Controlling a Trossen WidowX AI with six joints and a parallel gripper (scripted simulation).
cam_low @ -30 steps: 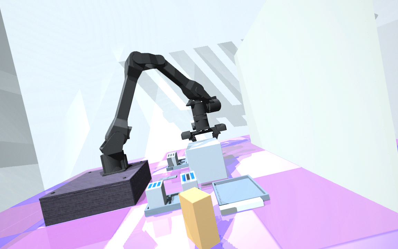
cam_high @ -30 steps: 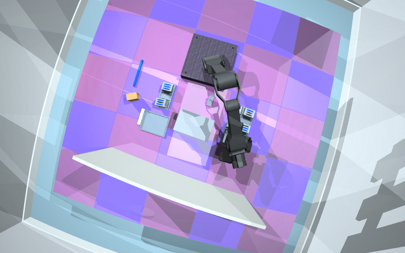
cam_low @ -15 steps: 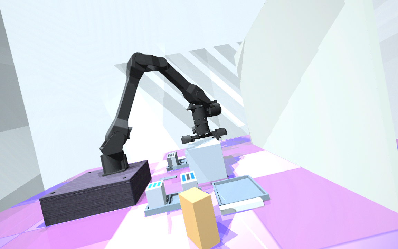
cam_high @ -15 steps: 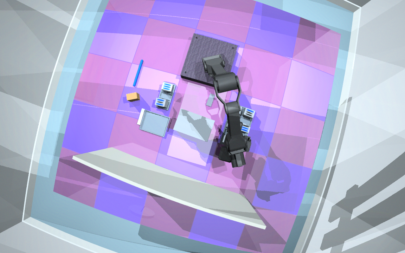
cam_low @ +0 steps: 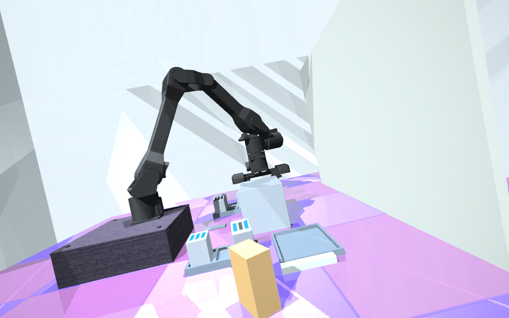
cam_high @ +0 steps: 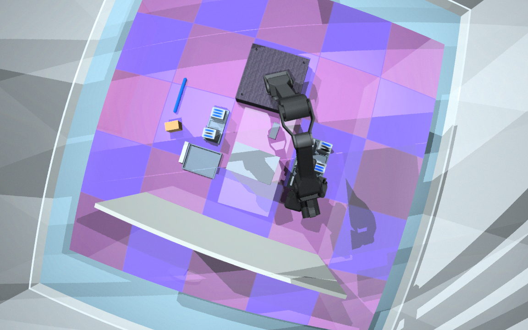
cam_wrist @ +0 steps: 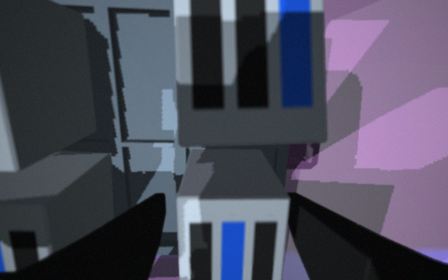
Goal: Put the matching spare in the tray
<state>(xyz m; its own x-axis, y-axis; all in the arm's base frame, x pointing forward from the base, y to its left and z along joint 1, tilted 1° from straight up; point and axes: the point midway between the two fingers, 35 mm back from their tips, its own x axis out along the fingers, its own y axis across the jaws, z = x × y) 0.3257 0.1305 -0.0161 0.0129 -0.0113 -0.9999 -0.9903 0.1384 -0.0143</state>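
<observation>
Right now the tray is 360 mm to the right of my gripper tip, 20 mm behind it and 10 mm below it. Also, from my gripper tip: blue rod: 480 mm to the right, 260 mm behind, 10 mm below; wall panel: 220 mm to the right, 210 mm above, 200 mm ahead; rack: 70 mm behind, 40 mm to the left, 10 mm below.
</observation>
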